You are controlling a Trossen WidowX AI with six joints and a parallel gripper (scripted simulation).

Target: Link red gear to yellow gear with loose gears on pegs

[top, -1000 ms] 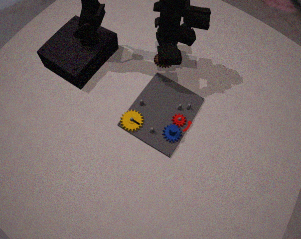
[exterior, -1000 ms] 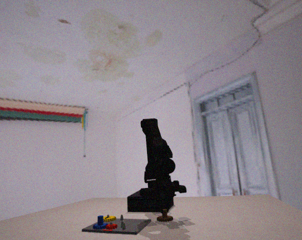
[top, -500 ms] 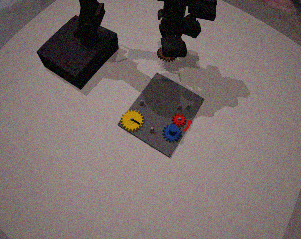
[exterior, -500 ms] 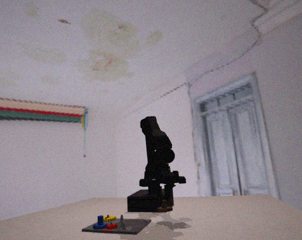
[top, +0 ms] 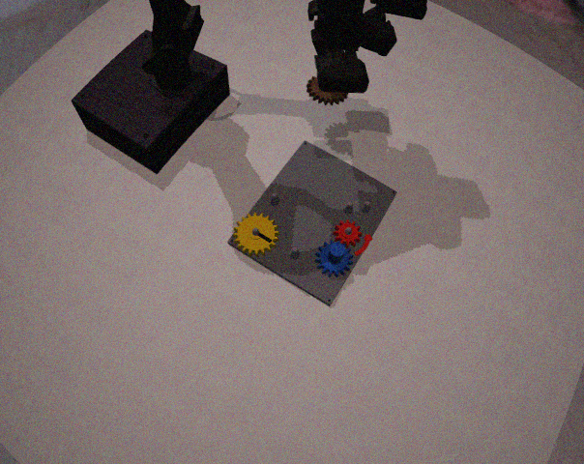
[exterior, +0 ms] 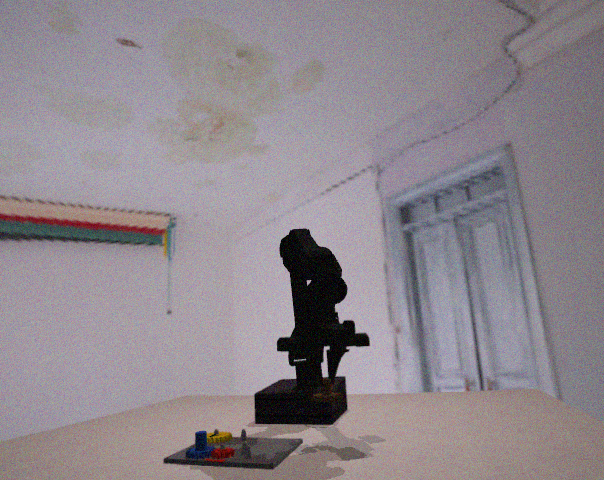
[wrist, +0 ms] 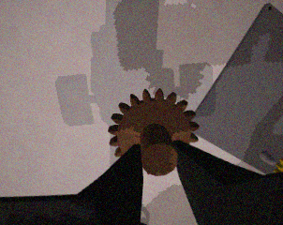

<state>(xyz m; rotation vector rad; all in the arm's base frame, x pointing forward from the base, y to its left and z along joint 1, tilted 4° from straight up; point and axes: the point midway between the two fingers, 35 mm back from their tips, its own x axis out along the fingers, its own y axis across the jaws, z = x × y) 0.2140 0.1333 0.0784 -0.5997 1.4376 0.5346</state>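
My gripper tip is now 190 mm to the left of the blue gear, 160 mm short of it and 90 mm above it. From my gripper tip the other things lie so: brown gear: 10 mm below; red arrow: 180 mm ahead, 150 mm to the right, 100 mm below; red gear: 150 mm to the right, 150 mm ahead, 100 mm below.
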